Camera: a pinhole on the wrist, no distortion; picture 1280 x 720 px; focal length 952.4 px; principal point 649.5 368.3 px. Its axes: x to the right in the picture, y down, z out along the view. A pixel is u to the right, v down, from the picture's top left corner.
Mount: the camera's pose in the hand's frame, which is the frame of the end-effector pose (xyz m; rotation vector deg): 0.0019 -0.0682 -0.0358 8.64 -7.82 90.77
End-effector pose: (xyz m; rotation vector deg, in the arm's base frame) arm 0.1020 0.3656 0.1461 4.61 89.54 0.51
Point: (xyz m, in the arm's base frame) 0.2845 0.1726 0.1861
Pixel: 376.9 583.6
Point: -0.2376 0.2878 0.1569
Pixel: behind the camera
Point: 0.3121 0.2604 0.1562
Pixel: 723.8 438.5
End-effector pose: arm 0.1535 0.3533 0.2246 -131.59 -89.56 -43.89
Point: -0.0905 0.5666 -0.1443
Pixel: 211.0 634.4
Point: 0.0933 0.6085 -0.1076
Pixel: 573.8 388.8
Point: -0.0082 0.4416 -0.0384
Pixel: outside the picture
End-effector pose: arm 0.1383 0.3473 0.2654 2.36 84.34 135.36
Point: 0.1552 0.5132 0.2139
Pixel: 544.6 136.3
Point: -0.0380 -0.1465 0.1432
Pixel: behind the camera
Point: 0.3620 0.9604 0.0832
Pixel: 176.6 371.5
